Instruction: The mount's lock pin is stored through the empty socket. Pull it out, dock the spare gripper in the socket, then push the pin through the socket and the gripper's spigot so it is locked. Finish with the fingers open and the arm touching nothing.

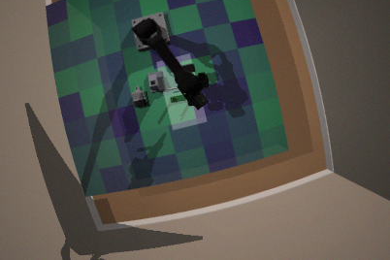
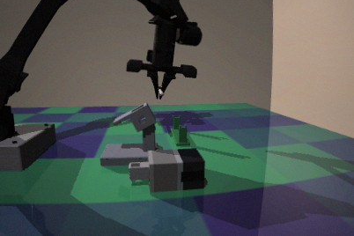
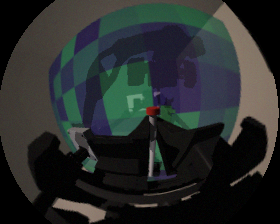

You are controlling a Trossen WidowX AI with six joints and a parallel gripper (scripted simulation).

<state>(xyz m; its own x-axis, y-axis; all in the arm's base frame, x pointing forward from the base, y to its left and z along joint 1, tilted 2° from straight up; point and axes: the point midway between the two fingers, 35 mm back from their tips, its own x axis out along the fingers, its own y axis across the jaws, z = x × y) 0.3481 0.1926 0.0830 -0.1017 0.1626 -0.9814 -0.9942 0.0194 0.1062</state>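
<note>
My gripper tip is now 5 cm short of the small green bracket, 7 cm to the left of it and 7 cm above it. Also, from my gripper tip: spare gripper (1 cm behind, 31 cm to the right, 7 cm below); then grey mount (6 cm behind, 19 cm to the right, 4 cm below).
</note>
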